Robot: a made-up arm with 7 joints.
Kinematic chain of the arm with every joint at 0, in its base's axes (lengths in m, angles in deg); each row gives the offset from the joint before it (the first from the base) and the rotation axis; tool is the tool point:
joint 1: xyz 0 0.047 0 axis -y
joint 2: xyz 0 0.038 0 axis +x
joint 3: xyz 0 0 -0.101 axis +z
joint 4: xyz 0 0 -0.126 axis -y
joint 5: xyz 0 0 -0.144 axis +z
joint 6: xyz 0 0 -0.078 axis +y
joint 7: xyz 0 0 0 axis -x
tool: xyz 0 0 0
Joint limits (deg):
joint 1: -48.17..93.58
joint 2: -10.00..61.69
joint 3: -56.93..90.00
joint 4: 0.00..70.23
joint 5: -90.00..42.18
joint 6: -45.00..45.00
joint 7: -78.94..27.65
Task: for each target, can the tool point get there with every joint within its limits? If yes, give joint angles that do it. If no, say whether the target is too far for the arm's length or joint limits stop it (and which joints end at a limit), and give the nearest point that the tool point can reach.
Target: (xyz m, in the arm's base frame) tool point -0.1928 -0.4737 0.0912
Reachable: no: too far | nearest point -0.1230 -0.1399 -0.2631 | short by 0.492 m
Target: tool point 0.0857 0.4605 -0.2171
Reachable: yes | joints 14.63 49.06 68.40 20.11 -6.85 11.38 -69.75
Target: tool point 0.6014 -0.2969 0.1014
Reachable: no: too far | nearest point 0.3886 -0.0874 0.0655 | short by 0.301 m
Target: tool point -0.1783 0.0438 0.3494
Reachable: no: joint limits stop it (at a limit: joint 1, joint 2, joint 4) | nearest point 0.0734 0.3818 0.2035 | short by 0.446 m
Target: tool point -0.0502 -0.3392 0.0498
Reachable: no: joint limits stop it (at a limit: joint 1, joint 2, joint 3, joint 4) | nearest point 0.2595 -0.1399 0.1305 | short by 0.377 m
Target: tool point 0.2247 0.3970 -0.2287
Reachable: yes | joints 38.08 42.69 20.42 9.91 -67.76 17.19 -52.28
